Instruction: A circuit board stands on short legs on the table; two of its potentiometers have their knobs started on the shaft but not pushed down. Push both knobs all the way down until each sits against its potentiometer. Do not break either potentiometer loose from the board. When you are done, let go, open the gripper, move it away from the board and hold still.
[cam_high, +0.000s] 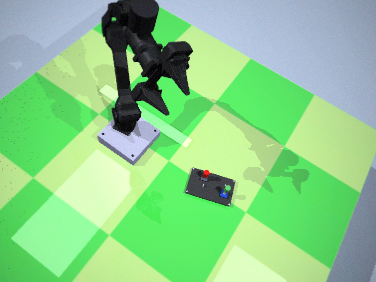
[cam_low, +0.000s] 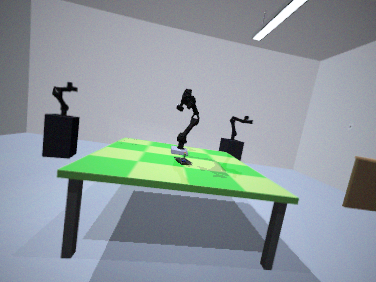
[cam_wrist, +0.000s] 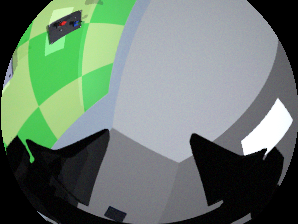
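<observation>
Right now the red knob is 12 cm ahead of my gripper tip, 8 cm to the left of it and 42 cm below it.
</observation>
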